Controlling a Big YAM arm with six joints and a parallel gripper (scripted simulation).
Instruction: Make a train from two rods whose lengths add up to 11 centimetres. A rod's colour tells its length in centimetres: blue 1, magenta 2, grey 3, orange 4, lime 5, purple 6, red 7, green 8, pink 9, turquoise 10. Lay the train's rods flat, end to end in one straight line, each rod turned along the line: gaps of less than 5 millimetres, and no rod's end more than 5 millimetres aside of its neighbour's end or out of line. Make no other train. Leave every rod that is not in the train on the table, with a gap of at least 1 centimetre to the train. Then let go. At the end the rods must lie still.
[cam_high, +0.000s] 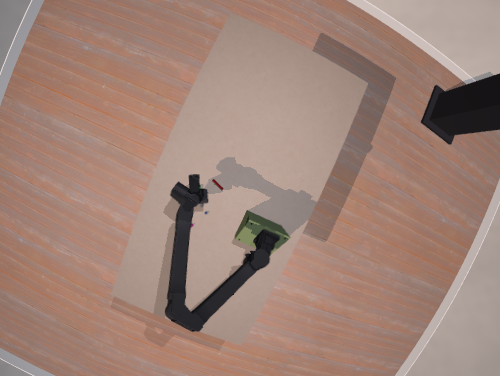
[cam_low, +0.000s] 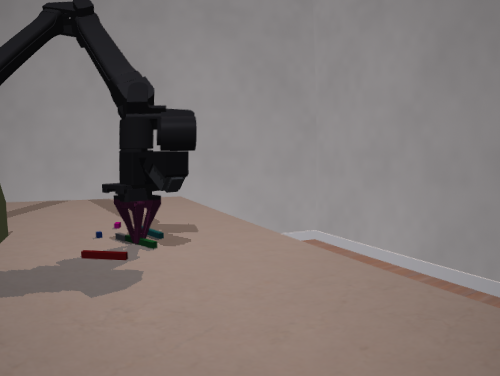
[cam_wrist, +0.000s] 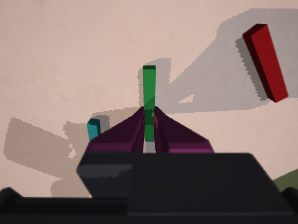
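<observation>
My hand is right at the green rod. The rest, counted from my hand: grey rod 40 mm to the left, 30 mm behind, 10 mm below; then blue rod 70 mm to the left, 70 mm behind, 10 mm below; then turquoise rod 90 mm to the left, 30 mm ahead, 10 mm below.
</observation>
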